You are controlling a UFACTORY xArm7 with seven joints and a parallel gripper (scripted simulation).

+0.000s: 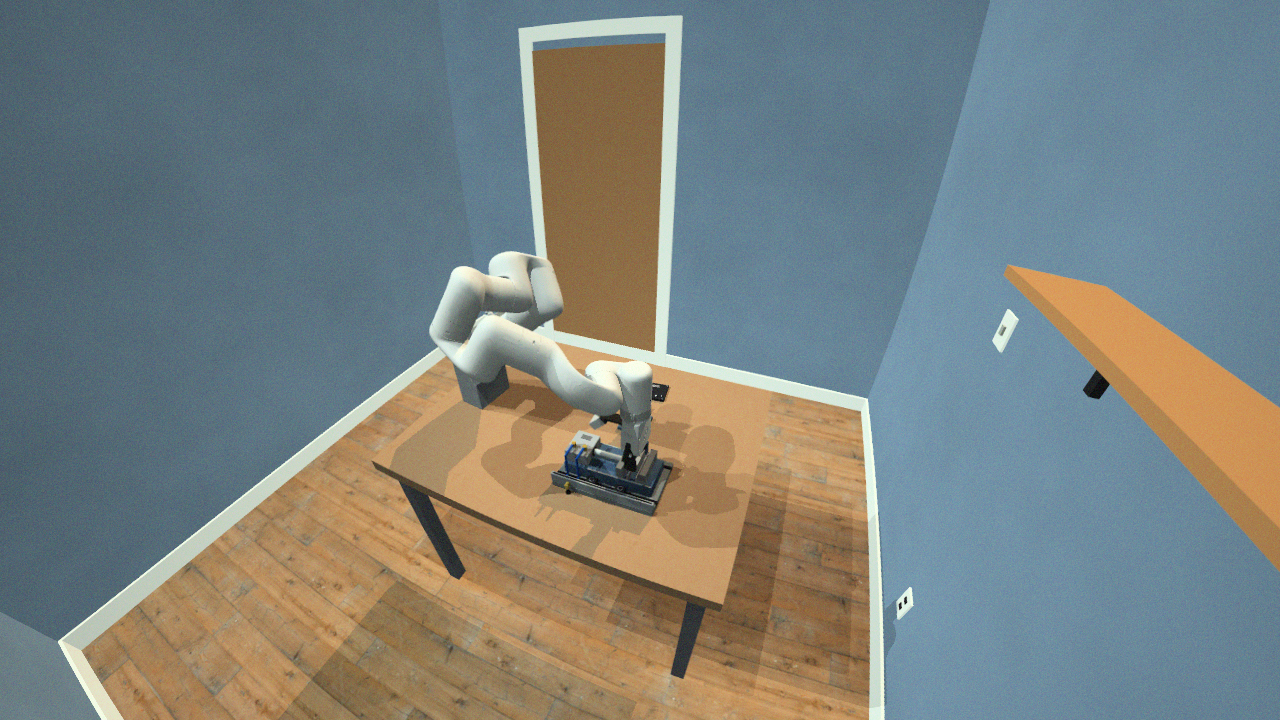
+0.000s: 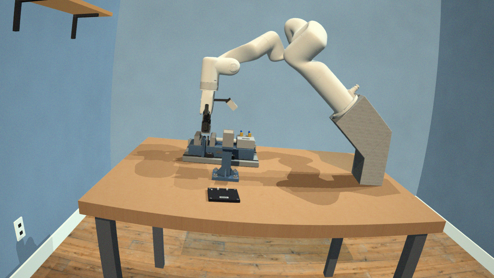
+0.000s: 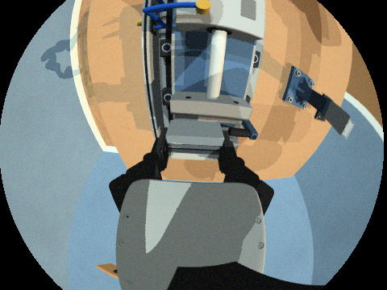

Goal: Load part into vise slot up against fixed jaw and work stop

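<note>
My hand is 30 mm short of the fixed jaw, 20 mm to the right of it and 50 mm above it. Also, from my hand: moving jaw: 30 mm behind, 20 mm to the left, 50 mm below; then work stop: 10 mm ahead, 70 mm to the left, 40 mm below; then grey block: 10 mm below.
</note>
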